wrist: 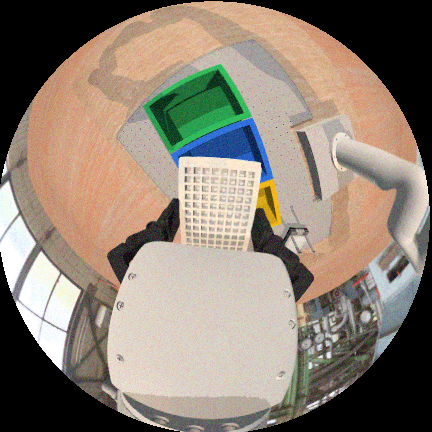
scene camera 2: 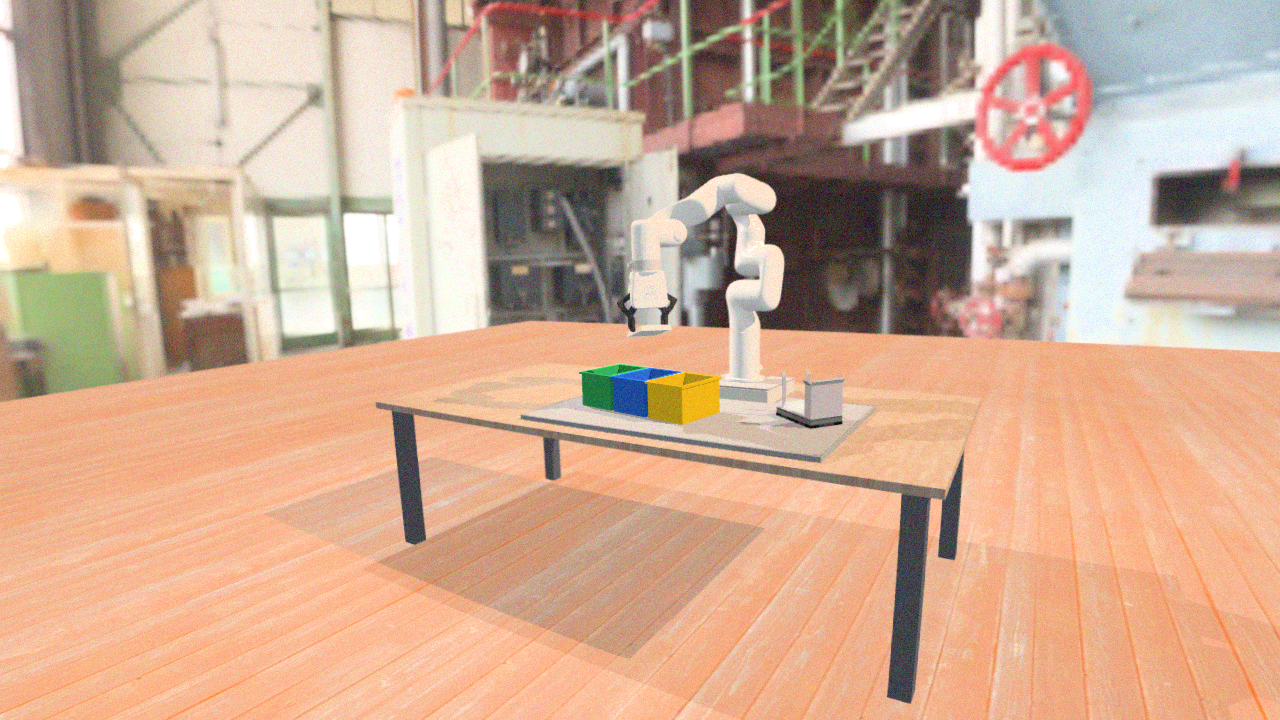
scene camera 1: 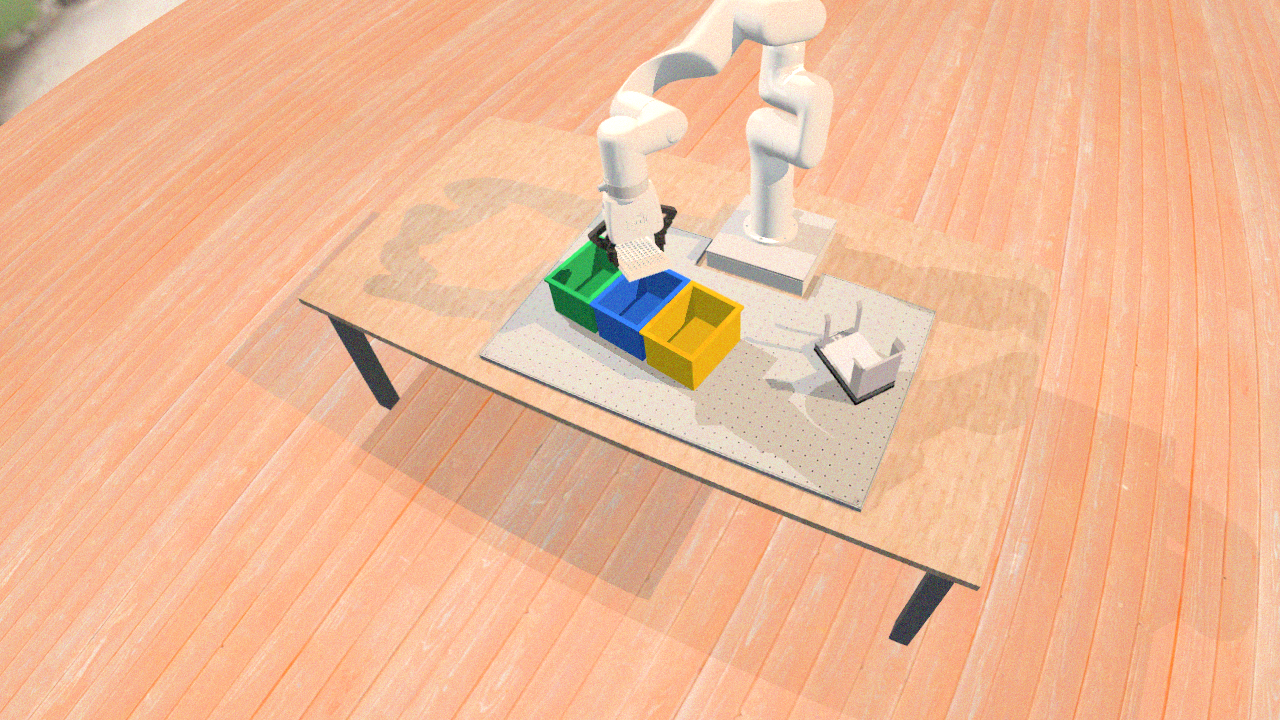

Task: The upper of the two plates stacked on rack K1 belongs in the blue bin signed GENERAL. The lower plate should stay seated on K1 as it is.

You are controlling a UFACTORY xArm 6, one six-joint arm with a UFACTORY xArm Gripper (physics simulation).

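Places are measured from the arm's base along level axes (x ahead, y left, z up), in metres.
Where they show: gripper, between the fingertips: point(wrist: 216, 213) point(scene camera 1: 637, 255); arm's base, origin of its link: point(wrist: 341, 151) point(scene camera 2: 744, 379) point(scene camera 1: 770, 228).
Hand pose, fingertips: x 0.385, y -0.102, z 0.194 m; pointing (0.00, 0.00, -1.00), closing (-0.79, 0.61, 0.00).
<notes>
Each offset is from my fingertips to the top centre of the thing. "pt": to the spot under its first point. Level surfaces: height alone.
My gripper point(scene camera 1: 637, 245) point(scene camera 2: 648, 324) point(wrist: 216, 213) is shut on a cream plate with a grid of square wells @(pt dz +0.011, dx +0.016, dy +0.020 m) point(scene camera 1: 641, 259) point(scene camera 2: 649, 331) point(wrist: 219, 200). The plate looks roughly level and hangs well above the bins. In the wrist view it covers part of the blue bin @(dz -0.126, dx -0.020, dy -0.020 m) point(scene camera 1: 617, 327) point(scene camera 2: 631, 396) point(wrist: 227, 145), the middle one of three. The GENERAL sign is not readable. Rack K1 @(dz -0.106, dx -0.111, dy +0.420 m) point(scene camera 1: 878, 372) point(scene camera 2: 824, 401) point(wrist: 298, 231) stands far from the gripper. A pale flat surface @(pt dz -0.192, dx -0.127, dy +0.409 m) point(scene camera 1: 854, 351), apparently the lower plate, lies between its uprights.
A green bin point(scene camera 1: 571, 304) point(scene camera 2: 597, 391) point(wrist: 205, 110) and a yellow bin point(scene camera 1: 671, 358) point(scene camera 2: 684, 400) point(wrist: 271, 202) adjoin the blue bin on either side. The bins and rack stand on a perforated board @(dz -0.226 m) point(scene camera 1: 769, 438). The arm's base block point(scene camera 1: 760, 265) stands behind, between bins and rack.
</notes>
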